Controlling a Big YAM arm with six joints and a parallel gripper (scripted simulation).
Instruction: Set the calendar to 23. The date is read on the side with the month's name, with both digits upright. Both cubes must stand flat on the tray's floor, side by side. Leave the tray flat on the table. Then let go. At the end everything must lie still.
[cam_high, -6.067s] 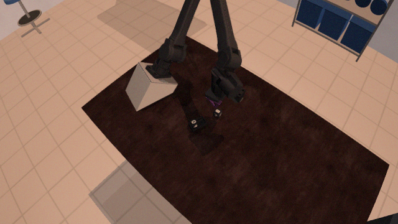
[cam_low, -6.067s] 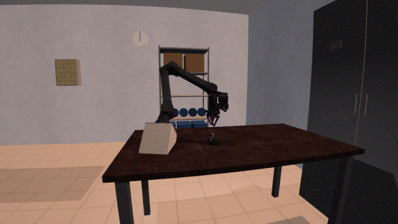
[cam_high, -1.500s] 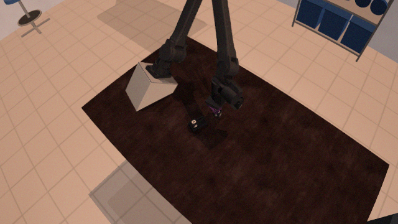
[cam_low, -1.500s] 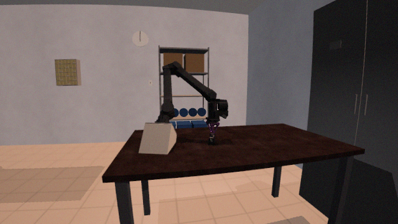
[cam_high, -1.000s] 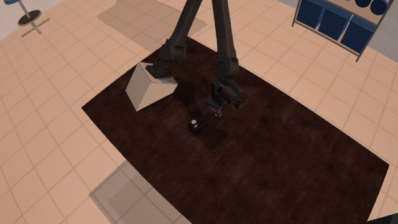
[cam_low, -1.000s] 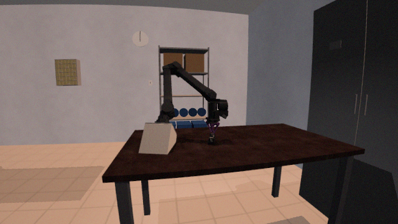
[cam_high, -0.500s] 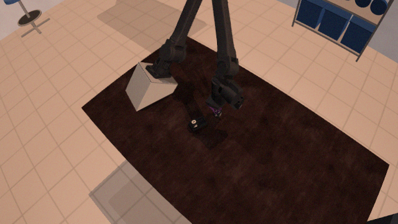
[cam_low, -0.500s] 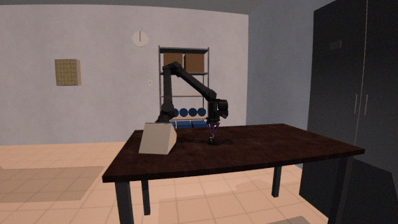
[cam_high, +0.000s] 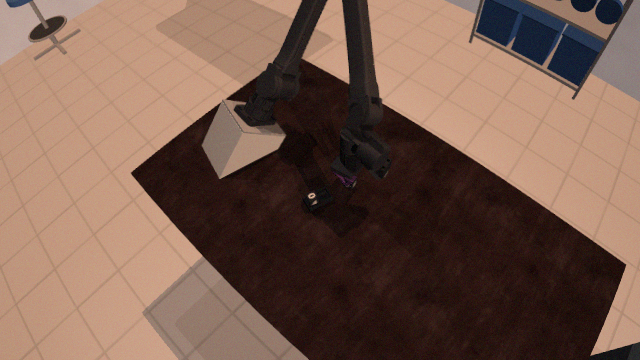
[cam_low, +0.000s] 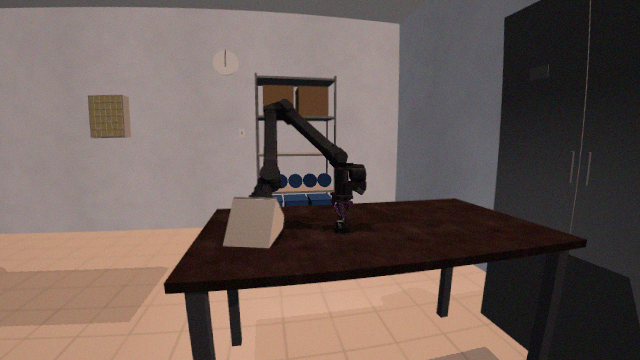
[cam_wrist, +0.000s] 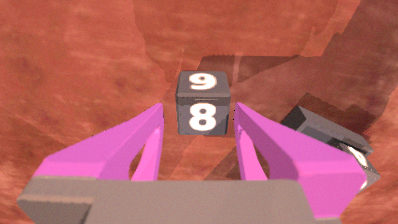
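Now: the dark tray 2 cm behind my hand, 10 cm to the right of it and 2 cm below it.
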